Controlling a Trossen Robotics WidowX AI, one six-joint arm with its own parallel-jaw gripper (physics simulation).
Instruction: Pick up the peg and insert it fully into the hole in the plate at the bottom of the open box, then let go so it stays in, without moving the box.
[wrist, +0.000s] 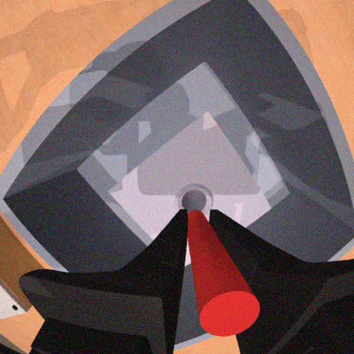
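Observation:
A red peg (216, 270) is held between the fingers of my gripper (197, 215). Its near end face is large at the bottom of the wrist view, and its far end points at the hole and looks close to the hole's near edge. The gripper is shut on the peg. The pale plate (127, 192) lies at the bottom of the grey open box (45, 200). The round hole (193, 200) in the plate shows just beyond the fingertips, dark inside with a lighter rim. Whether the peg's tip touches the plate or the hole's rim cannot be told.
The dark box walls rise on all sides around the plate and fingers, with a lighter grey rim. An orange-tan table top (30, 20) lies outside the box. A brown block-like thing (15, 265) and a white piece (11, 306) show at the lower left edge.

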